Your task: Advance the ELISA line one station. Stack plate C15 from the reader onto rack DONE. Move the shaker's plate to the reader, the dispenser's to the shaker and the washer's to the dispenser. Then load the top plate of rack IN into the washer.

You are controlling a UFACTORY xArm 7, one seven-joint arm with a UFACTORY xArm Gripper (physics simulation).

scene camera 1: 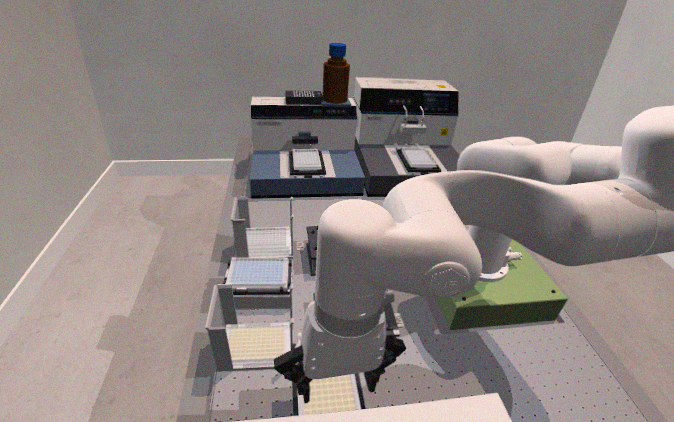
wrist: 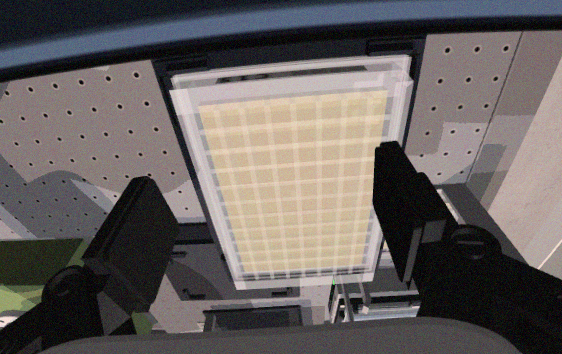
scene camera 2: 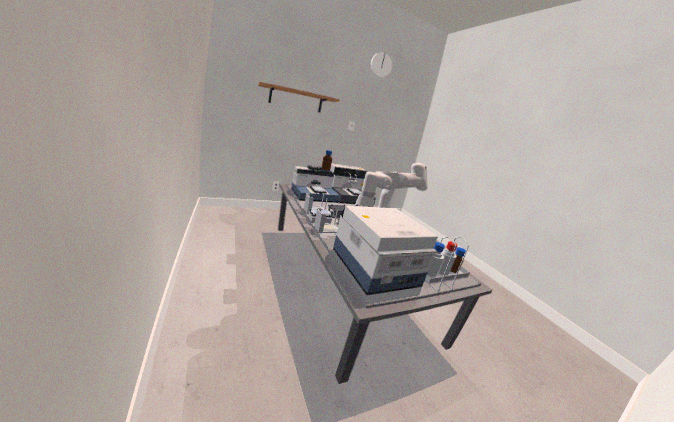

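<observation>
My gripper is open and empty, its fingers wide on either side of a yellow-welled plate. This plate lies on the dark carrier in front of the large white and blue reader. A front rack holds another yellow plate. A farther rack holds clear plates. Between the racks lies a blue-welled plate. Two more plates sit on the back instruments. Rack names are not legible, and the arm hides the middle of the bench.
The blue-based instrument carries a brown bottle at the back left. A dark-based instrument stands beside it. The arm's green base is at the right. Capped bottles stand in a holder beside the reader. Rack walls rise near the table's left edge.
</observation>
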